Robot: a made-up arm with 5 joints.
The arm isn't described. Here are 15 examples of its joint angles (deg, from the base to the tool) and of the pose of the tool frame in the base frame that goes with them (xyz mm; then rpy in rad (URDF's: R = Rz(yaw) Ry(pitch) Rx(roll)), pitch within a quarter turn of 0, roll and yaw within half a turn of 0).
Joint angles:
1: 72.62 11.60 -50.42 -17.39 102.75
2: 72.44 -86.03 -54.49 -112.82 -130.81
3: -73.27 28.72 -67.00 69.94 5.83
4: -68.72 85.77 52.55 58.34 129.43
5: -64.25 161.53 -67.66 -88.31 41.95
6: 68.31 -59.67 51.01 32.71 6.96
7: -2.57 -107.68 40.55 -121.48 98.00
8: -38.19 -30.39 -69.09 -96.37 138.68
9: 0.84 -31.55 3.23 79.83 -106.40
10: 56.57 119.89 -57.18 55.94 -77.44
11: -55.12 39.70 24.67 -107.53 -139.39
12: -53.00 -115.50 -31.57 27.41 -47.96
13: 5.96 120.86 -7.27 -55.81 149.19
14: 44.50 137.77 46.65 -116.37 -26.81
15: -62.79 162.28 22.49 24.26 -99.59
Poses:
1: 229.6 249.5 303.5 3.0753 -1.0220 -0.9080
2: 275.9 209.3 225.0 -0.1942 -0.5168 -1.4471
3: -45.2 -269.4 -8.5 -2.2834 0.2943 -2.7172
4: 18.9 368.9 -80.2 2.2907 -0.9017 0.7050
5: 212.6 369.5 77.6 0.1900 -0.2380 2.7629
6: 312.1 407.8 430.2 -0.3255 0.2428 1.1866
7: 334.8 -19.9 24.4 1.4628 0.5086 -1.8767
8: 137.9 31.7 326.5 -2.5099 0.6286 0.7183
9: 127.9 -70.4 352.8 1.4048 0.0499 1.0038
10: 35.5 -122.9 75.0 1.7030 1.0344 -1.7526
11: 4.6 -17.5 34.7 0.9890 1.0805 -2.9407
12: 467.9 -6.5 24.5 -2.3662 -0.3172 -0.1355
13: 70.7 -110.5 115.3 -1.4512 -0.1099 -1.0524
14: 65.7 -162.9 -60.5 1.8547 0.1962 -2.0782
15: 262.9 159.6 -77.4 -1.8953 -0.7926 1.5585
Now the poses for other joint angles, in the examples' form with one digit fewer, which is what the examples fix.
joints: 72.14 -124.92 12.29 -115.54 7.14
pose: 480 -19 75 2.779 -0.104 -1.220
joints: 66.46 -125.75 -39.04 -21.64 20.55
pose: 436 -134 128 2.117 -0.501 -1.038
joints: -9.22 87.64 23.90 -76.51 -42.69
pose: -110 12 9 0.511 0.516 -2.857
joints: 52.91 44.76 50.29 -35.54 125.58
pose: -75 -140 355 -1.909 0.379 -2.008
